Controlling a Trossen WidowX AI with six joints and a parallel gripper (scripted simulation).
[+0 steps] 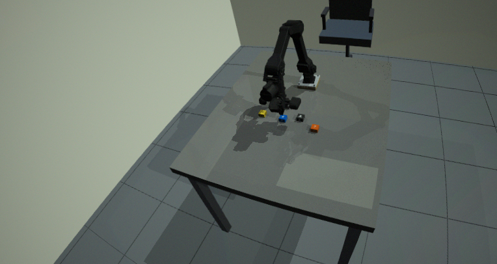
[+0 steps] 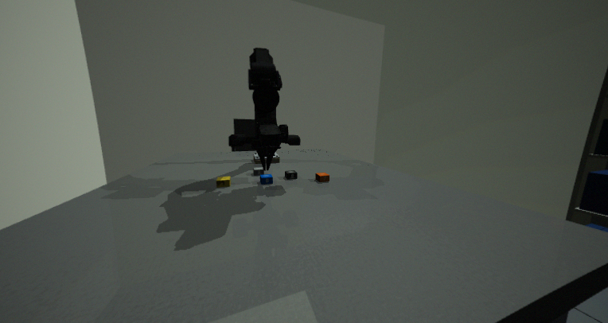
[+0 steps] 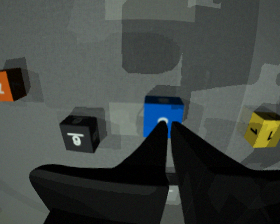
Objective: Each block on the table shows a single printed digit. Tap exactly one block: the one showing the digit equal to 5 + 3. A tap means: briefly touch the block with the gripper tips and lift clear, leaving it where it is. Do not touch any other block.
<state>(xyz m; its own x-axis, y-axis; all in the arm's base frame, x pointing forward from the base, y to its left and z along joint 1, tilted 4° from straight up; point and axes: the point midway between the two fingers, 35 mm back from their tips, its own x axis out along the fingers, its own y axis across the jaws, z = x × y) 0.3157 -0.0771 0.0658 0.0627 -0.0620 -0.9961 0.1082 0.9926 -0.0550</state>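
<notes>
The blue block lies 3 cm below my gripper tip and 1 cm behind it. Also, from my gripper tip: yellow block (11 cm to the right, 3 cm below, 3 cm behind); orange block (17 cm to the left, 4 cm ahead, 3 cm below); black block (9 cm to the left, 3 cm below, 2 cm behind).
</notes>
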